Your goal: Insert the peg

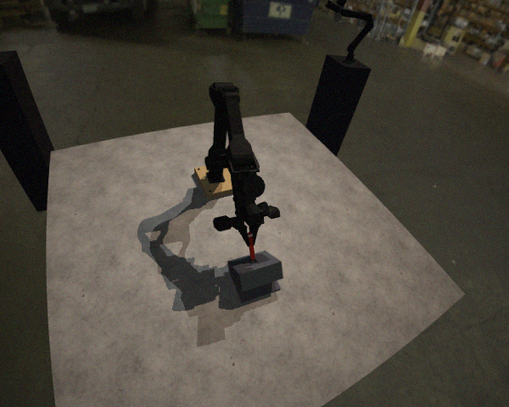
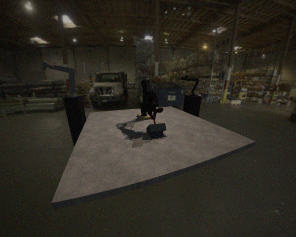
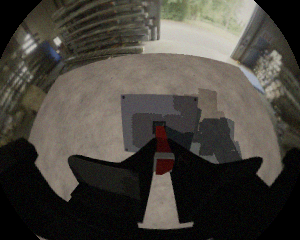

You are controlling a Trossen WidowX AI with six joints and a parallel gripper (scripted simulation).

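Right now my gripper tip is 5 cm short of the dark grey sloped panel and 6 cm above it. Also, from my gripper tip: red peg (1 cm behind, 1 cm above).
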